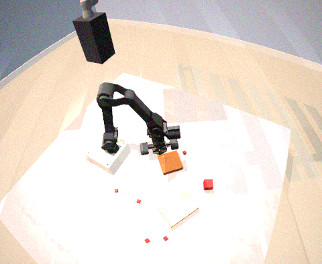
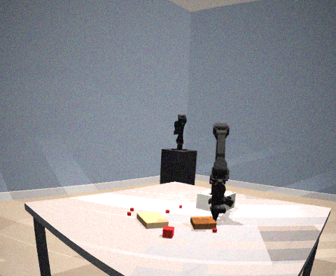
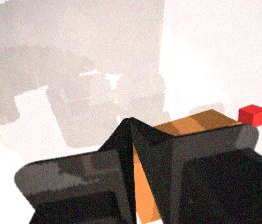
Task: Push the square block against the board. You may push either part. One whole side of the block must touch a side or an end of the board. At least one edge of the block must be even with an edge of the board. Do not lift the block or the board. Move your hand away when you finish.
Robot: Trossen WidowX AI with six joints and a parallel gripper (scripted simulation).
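Now: gripper tip 7 cm short of the orange square block, 3 cm to the left of it and 1 cm below it. Also, from my gripper tip: pale cream board: 21 cm ahead, 22 cm to the right, 1 cm above; then red cube: 29 cm ahead, 6 cm to the right, 1 cm above.
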